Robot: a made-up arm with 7 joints.
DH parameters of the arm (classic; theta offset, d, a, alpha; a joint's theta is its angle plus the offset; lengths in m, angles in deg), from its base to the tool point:
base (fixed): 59.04 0 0.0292 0
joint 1: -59.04 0.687 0.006 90
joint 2: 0 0.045 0.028 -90
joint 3: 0 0.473 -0.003 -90
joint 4: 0 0.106 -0.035 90
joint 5: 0 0.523 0.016 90
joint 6: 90 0.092 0.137 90
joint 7: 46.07 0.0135 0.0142 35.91
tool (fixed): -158.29 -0.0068 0 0
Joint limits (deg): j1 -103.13..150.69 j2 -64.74..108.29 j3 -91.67..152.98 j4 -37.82..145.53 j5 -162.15..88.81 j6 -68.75..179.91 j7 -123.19..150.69
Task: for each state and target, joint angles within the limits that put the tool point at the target. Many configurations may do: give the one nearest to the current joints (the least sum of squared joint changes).
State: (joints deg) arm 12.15 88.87 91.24 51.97 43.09 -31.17 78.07
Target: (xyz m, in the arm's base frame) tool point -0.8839 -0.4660 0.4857
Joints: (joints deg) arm 45.29 95.28 97.91 25.61 44.31 -27.21 78.26
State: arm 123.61 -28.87 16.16 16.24 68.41 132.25 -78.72
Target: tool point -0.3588 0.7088 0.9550
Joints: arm 116.61 -48.63 14.02 42.24 73.90 142.52 -77.63
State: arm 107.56 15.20 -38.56 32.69 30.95 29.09 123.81
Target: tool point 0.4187 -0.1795 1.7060
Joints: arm 133.92 30.64 -50.63 13.72 28.04 12.05 125.74
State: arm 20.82 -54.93 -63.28 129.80 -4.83 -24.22 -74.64
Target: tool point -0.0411 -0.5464 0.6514
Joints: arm -16.71 -56.41 -84.32 125.32 -7.64 -19.88 -73.84
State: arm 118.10 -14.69 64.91 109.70 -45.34 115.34 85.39
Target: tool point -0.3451 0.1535 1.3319
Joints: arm 103.61 9.90 42.79 94.38 -36.44 130.69 84.44
